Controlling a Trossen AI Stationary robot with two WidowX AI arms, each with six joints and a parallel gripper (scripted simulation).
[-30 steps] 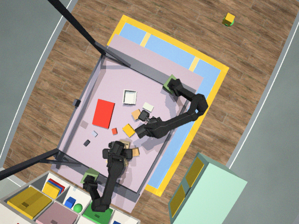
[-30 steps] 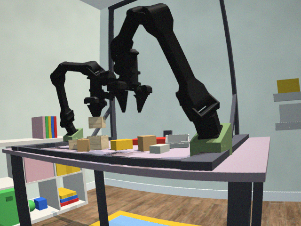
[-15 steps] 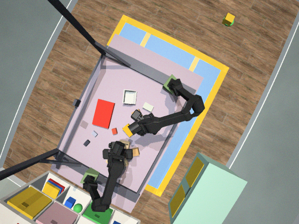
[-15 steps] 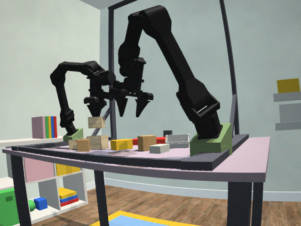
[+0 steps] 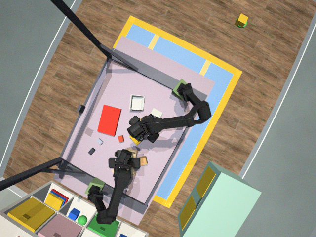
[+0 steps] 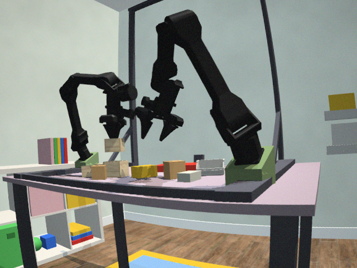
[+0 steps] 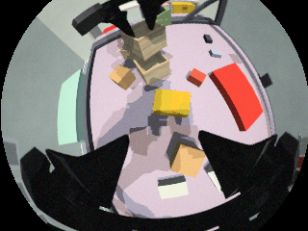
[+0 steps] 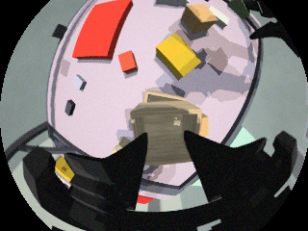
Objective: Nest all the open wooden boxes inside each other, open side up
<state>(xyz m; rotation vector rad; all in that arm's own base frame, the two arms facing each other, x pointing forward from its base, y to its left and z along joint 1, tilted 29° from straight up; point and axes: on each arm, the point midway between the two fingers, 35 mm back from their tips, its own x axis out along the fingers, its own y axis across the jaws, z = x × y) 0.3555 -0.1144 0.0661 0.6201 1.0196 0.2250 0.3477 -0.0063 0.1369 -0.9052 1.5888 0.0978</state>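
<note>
Now: right hand 14 cm above the tan box, 9 cm short of it and 3 cm to the right of it. Round my right hand: pale block (34 cm to the left, 16 cm below, 6 cm behind); flat red slab (28 cm behind, 15 cm below, 8 cm to the left); red cube (15 cm below, 13 cm behind, 4 cm to the left).
</note>
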